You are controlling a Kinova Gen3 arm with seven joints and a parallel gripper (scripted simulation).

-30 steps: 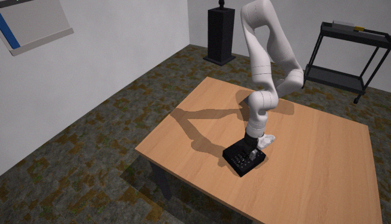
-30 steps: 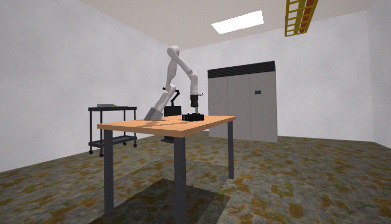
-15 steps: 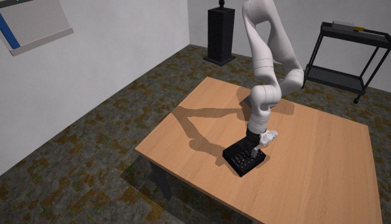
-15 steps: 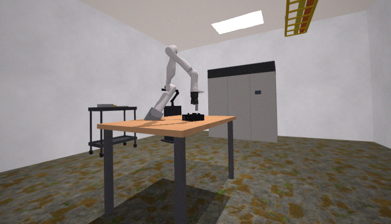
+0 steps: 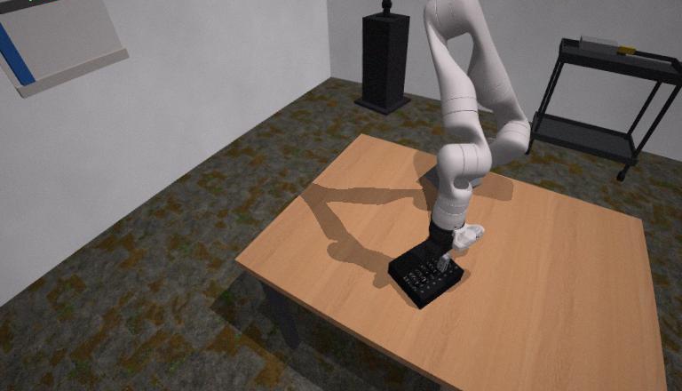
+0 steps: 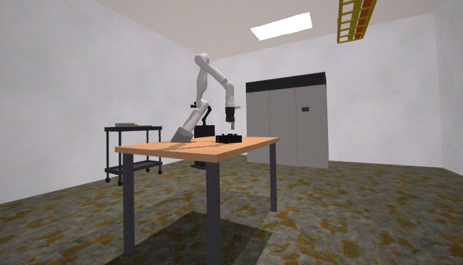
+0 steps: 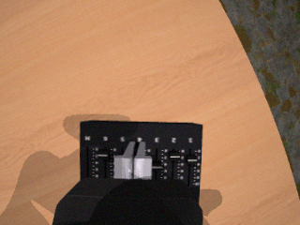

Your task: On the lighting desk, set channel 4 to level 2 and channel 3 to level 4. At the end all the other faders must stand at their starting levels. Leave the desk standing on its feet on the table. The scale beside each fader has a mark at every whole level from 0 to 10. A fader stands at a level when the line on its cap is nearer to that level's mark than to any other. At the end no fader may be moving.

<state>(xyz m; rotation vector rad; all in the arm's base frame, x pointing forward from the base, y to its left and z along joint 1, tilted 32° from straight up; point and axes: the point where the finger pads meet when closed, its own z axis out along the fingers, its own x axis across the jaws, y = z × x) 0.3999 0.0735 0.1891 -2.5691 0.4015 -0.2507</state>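
The channel 4 fader lies 5 cm below my hand and 2 cm to the right of it. The rest, counted from my hand: channel 3 fader 5 cm below, 3 cm to the right, 2 cm ahead.
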